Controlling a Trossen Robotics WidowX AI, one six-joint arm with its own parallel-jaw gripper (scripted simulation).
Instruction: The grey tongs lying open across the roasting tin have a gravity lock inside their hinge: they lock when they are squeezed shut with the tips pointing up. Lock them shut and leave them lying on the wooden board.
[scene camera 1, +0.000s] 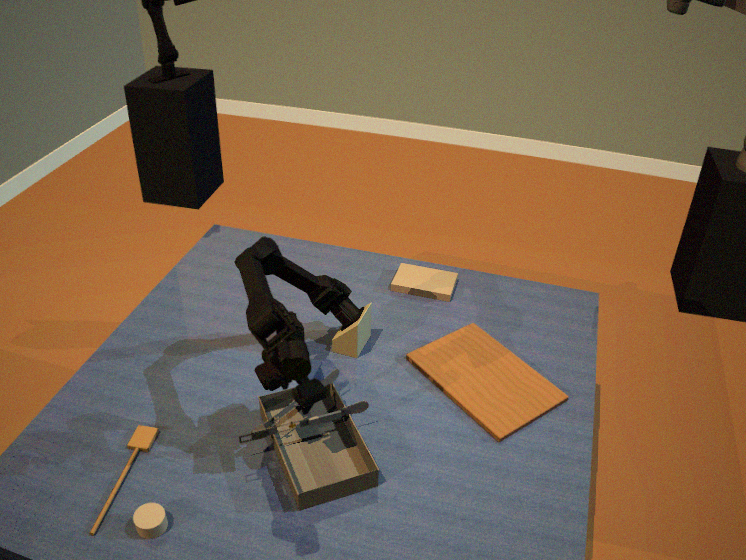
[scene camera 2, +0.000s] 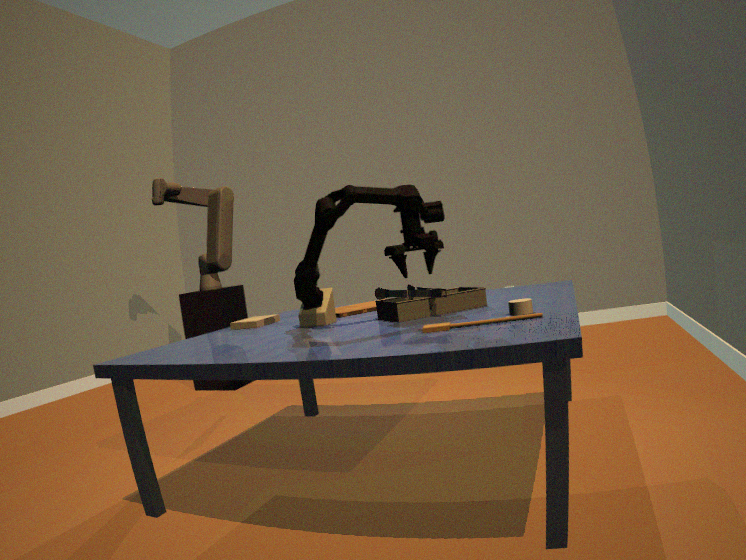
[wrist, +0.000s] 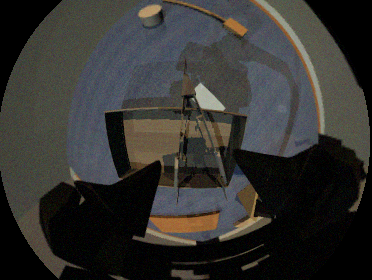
Path:
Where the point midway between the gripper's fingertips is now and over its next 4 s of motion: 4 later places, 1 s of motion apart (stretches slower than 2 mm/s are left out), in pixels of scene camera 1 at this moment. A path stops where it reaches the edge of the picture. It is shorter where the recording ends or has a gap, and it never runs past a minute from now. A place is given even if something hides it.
My gripper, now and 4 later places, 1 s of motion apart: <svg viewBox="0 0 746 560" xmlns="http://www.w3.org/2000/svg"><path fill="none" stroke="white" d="M295 401L296 417L296 428L295 423L321 389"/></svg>

